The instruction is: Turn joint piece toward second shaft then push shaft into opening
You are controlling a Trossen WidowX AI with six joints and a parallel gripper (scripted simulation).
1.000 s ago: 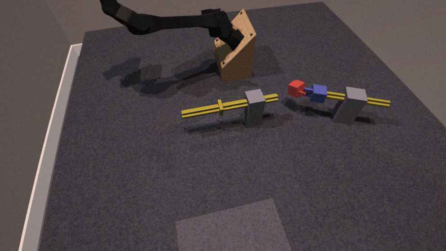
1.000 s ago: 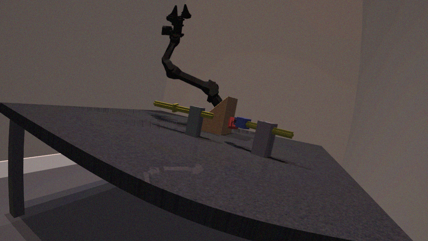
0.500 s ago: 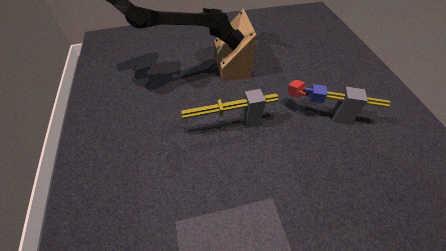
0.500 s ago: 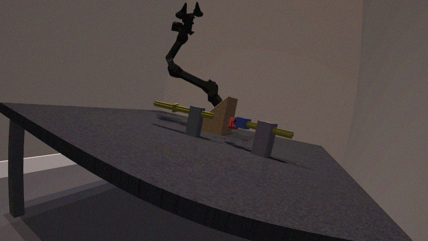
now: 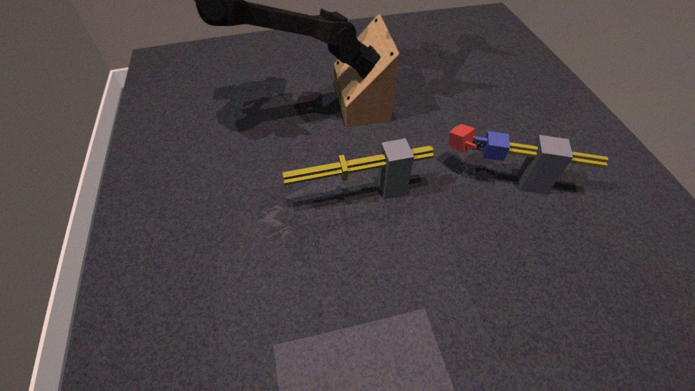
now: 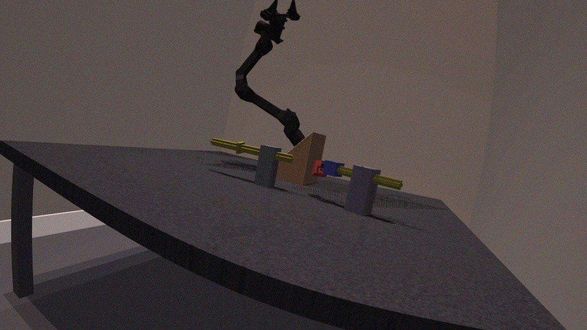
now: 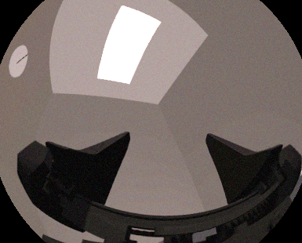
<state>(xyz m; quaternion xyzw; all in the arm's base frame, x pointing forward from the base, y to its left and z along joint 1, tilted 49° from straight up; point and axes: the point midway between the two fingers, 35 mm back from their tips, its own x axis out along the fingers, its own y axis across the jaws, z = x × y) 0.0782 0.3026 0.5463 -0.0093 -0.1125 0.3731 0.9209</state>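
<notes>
Right now the red joint piece is 67 cm below my gripper tip, 32 cm to the left of it and 24 cm ahead of it.
</notes>
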